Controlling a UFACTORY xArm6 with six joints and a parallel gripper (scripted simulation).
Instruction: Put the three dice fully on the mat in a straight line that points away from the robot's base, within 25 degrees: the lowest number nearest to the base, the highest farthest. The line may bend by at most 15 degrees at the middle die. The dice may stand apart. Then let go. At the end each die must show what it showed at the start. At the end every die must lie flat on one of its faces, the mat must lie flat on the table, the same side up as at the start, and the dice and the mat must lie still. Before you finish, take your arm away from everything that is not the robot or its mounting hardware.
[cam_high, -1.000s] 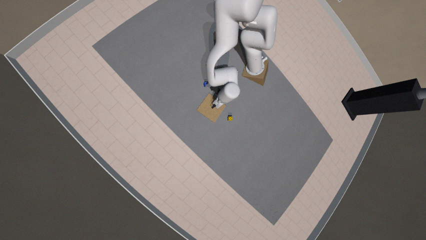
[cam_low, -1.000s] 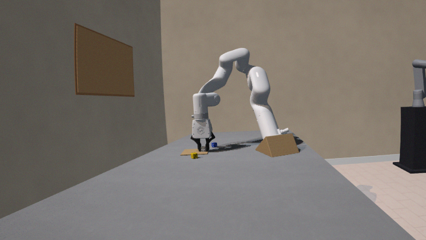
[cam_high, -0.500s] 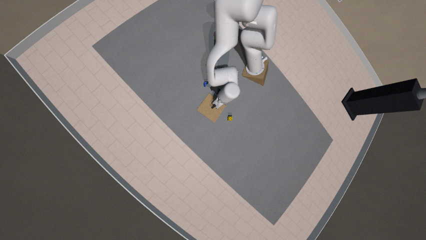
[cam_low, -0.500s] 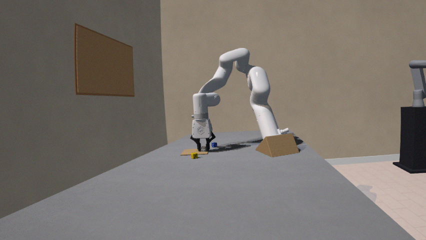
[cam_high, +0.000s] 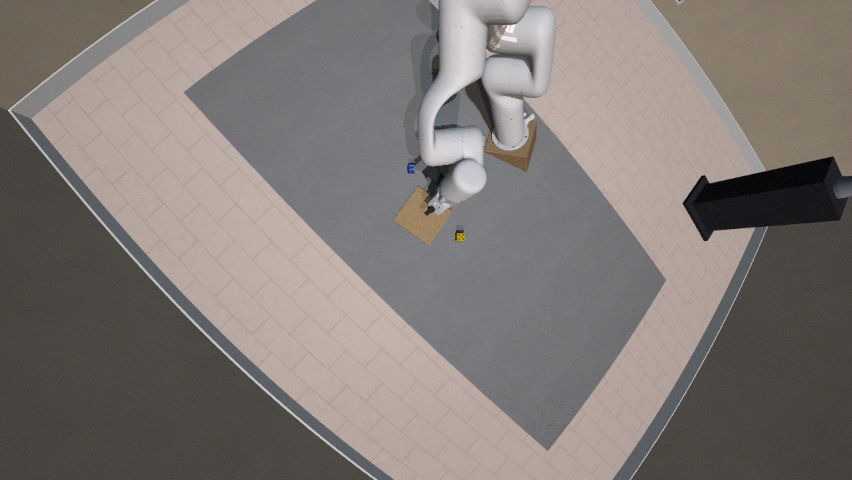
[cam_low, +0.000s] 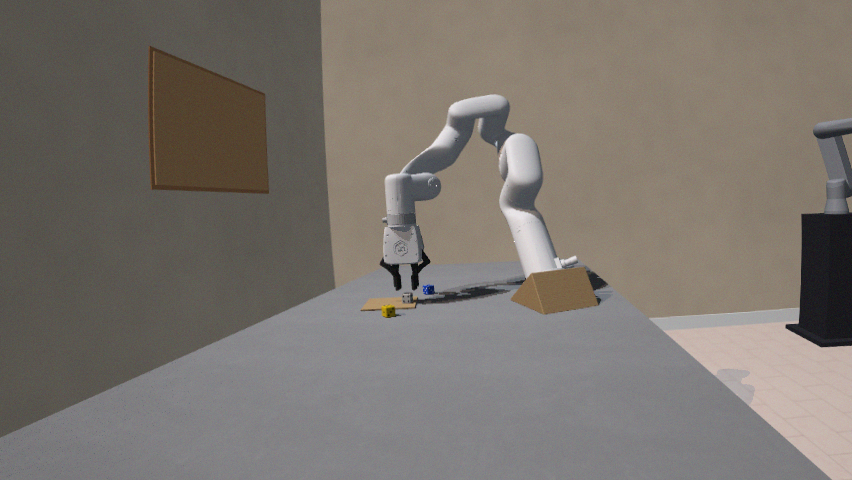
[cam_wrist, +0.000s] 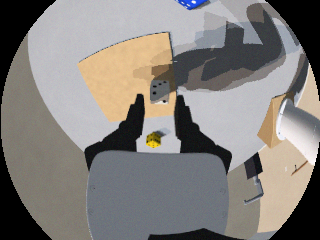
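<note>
My gripper is now 40 mm above the white die. Round my hand: yellow die 130 mm to the left, 50 mm below; then blue die 20 mm behind, 140 mm to the right, 50 mm below; then tan mat 50 mm ahead, 60 mm below.
</note>
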